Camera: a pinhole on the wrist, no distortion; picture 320 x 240 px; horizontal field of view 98.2 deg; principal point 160.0 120.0 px. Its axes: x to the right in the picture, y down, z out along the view. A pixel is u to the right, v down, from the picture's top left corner.
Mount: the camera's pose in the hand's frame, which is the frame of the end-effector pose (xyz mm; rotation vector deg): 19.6 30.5 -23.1 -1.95 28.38 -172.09
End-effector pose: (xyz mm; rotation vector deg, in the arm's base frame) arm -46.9 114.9 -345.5 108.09 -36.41 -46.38
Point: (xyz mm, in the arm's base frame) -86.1 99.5 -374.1
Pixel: 213 152
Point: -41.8 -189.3 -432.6
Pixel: 13 78
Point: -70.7 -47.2 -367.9
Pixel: 67 63
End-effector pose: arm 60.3 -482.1 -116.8 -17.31 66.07 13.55
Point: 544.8 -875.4 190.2
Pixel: 205 220
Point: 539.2 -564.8 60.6
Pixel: 168 151
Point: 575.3 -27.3 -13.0
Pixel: 132 21
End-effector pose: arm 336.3 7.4 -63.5 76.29 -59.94 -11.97
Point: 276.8 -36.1 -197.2
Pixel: 260 198
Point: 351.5 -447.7 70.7
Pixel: 11 114
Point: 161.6 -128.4 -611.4
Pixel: 272 222
